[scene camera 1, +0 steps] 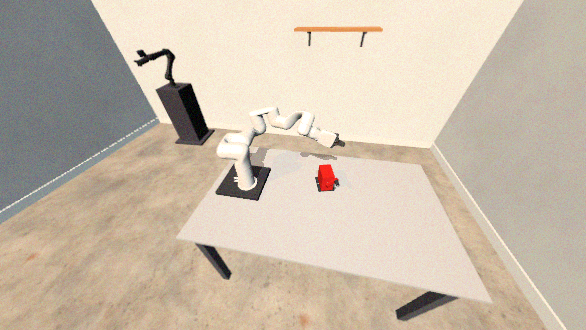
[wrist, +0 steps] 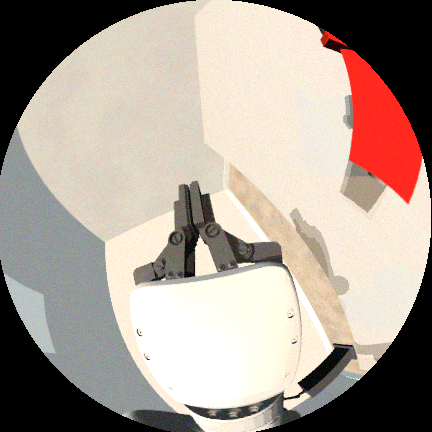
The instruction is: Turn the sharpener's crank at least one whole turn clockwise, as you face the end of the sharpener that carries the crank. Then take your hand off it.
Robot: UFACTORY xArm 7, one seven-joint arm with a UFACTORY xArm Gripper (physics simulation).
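Places are measured from the arm's base along level axes (x ahead, y left, z up), in centimetres.
Where they show: gripper, fingertip midpoint: point(scene camera 1: 344, 144) point(wrist: 191, 192); arm's base, link origin: point(scene camera 1: 247, 183).
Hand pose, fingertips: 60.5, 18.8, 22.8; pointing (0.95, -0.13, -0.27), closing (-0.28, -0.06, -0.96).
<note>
Each offset is from my fingertips to the top centre of the thing, as dx, dy, dz. "spot": to the spot under its first point. Level surfaces: height alone.
The red sharpener {spot: -10.0, -17.2, -12.7} point(scene camera 1: 326, 177) point(wrist: 382, 120) stands upright on the table, right of the arm's base. In the wrist view part of its red body shows at the upper right edge. Its crank {-3.8, -20.5, -12.3} point(scene camera 1: 337, 183) shows small at the right side of the body in the scene view, with a dark handle; its exact angle is too small to tell. In the wrist view a small red piece with a dark part shows at the top right. My gripper point(scene camera 1: 342, 143) point(wrist: 191, 192) is shut with nothing between its fingers. It is in the air above and behind the sharpener, apart from it and from the crank.
The grey table {dz -25.1} point(scene camera 1: 380, 225) carries the arm's black base plate point(scene camera 1: 227, 190) at its left. A second, black arm point(scene camera 1: 171, 62) stands on a dark pedestal point(scene camera 1: 175, 112) at the back left. An orange shelf point(scene camera 1: 338, 29) is on the back wall. The arm's shadow falls behind the sharpener.
</note>
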